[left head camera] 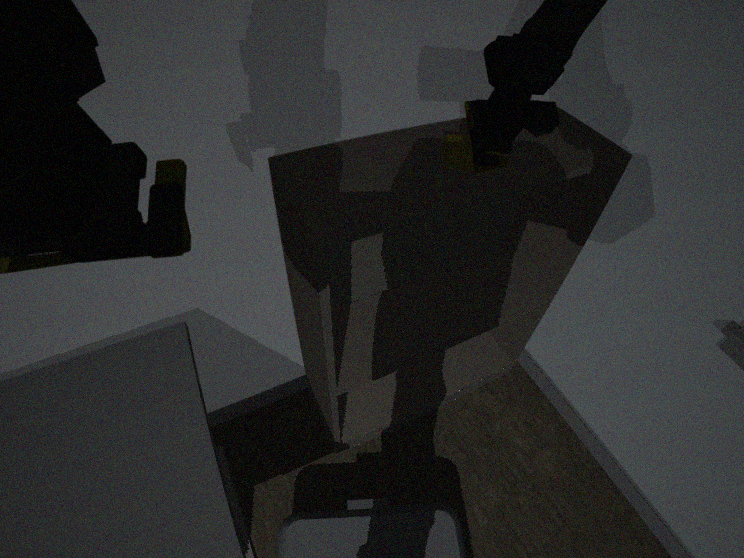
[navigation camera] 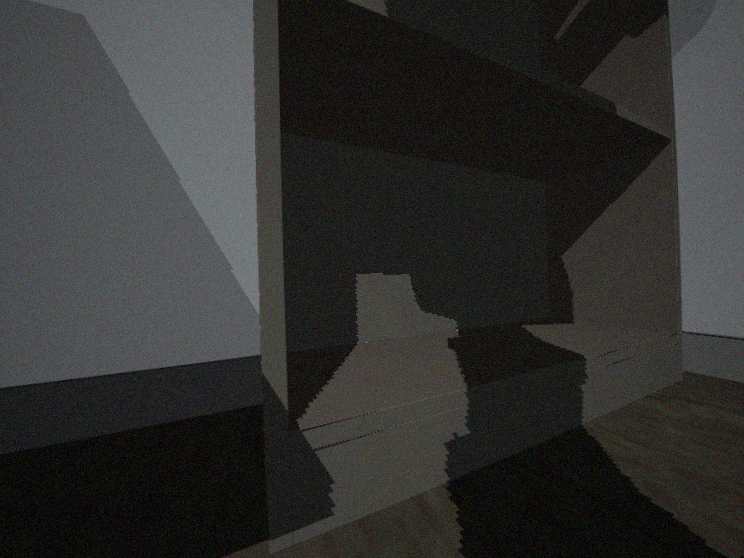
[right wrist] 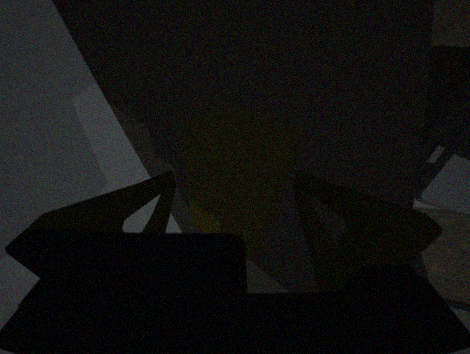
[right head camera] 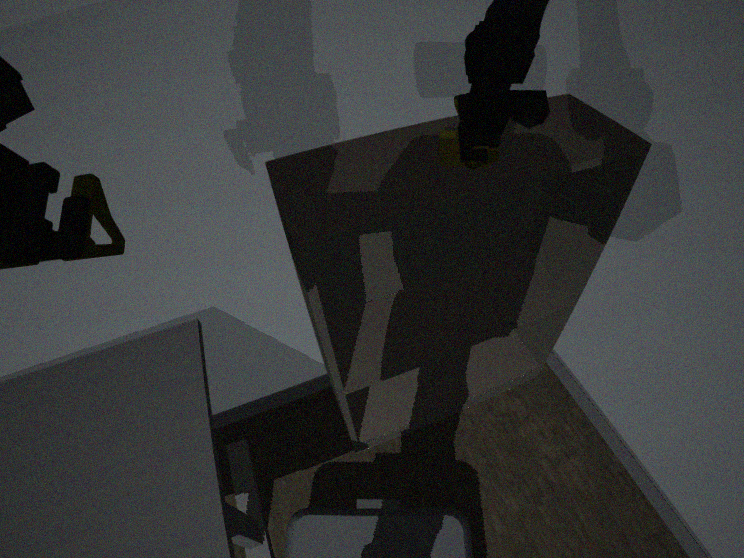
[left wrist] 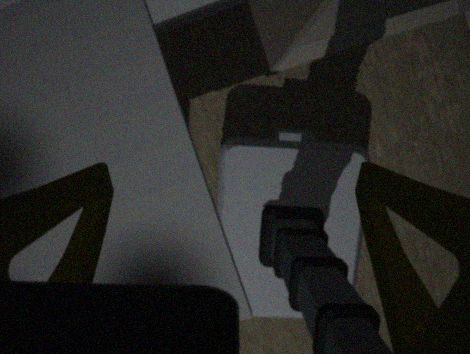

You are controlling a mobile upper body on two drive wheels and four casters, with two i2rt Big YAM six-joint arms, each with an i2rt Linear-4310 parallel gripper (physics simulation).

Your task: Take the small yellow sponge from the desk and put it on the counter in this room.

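Places are measured from the left arm's base along level axes (x ahead, y left, z up), in millimetres.
Pixels of known places: left gripper, fingertip midpoint: [left head camera: 132, 248] [right head camera: 79, 252] [left wrist: 234, 176]; right gripper, fingertip midpoint: [left head camera: 474, 151] [right wrist: 234, 177] [right head camera: 469, 147].
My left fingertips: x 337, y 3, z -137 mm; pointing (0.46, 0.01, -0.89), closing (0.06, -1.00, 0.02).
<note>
Ahead of a thing's pixels: the offset from my left fingertips to its top centre. "pt": to the spot under its first point. Level surfaces: height alone.
The small yellow sponge @(458 mm ahead, 439 mm right, 167 mm down) [right wrist: 240, 135] shows as a dim yellow block in the right wrist view, in line with the gap between the right fingers. My right gripper [right wrist: 234, 177] [left head camera: 483, 159] [right head camera: 474, 156] is open, with its fingers apart around the sponge's lower part; it is over the upper part of the shelf unit. A dim yellow patch @(pt 431 mm ahead, 404 mm right, 175 mm down) [left head camera: 458, 153] [right head camera: 447, 148] shows beside it in both head views; I cannot tell sponge from finger there. Whether the sponge rests on a surface is too dark to tell. My left gripper [left wrist: 234, 176] is open and empty.
A tall brown shelf unit [left head camera: 543, 270] [right head camera: 561, 270] [navigation camera: 270, 180] stands by the walls. A grey flat surface @(553 mm down) [left head camera: 108, 444] [right head camera: 108, 444] [left wrist: 100, 100] fills the lower left in the head views. A white-seated chair [left wrist: 240, 190] stands beside it. Which surface is the counter is unclear.
</note>
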